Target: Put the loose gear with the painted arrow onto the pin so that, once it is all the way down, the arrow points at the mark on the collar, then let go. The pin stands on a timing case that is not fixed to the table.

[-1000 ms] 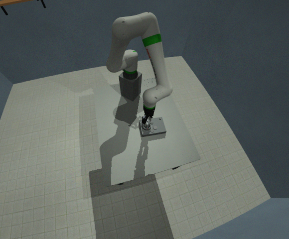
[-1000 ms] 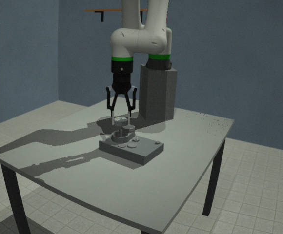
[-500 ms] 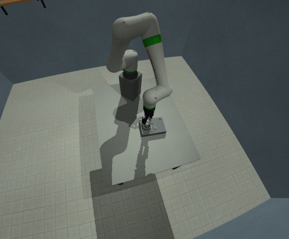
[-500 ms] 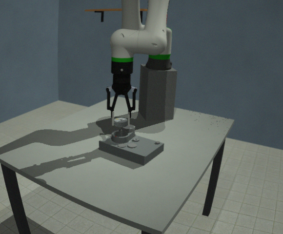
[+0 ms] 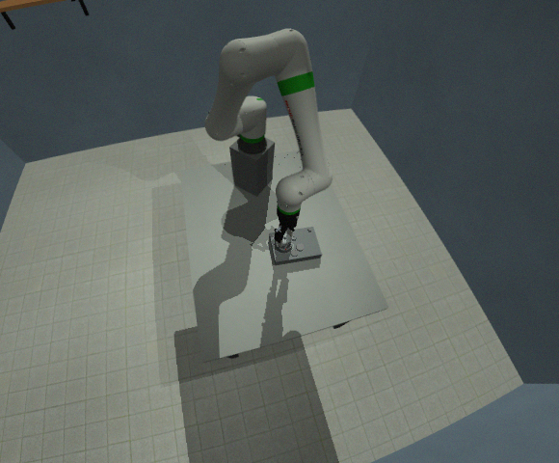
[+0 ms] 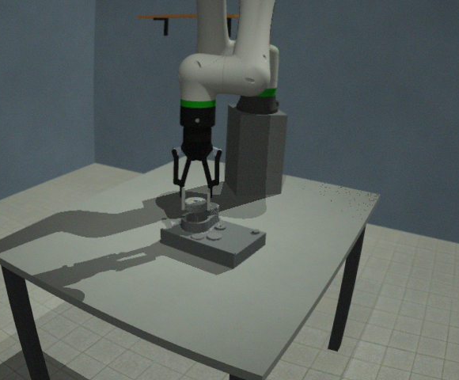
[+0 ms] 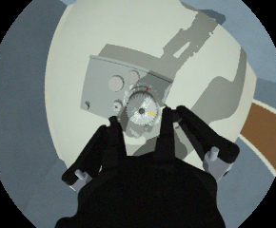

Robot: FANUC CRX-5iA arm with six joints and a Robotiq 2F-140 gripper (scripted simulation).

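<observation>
The gear lies 20 mm below my hand.
</observation>
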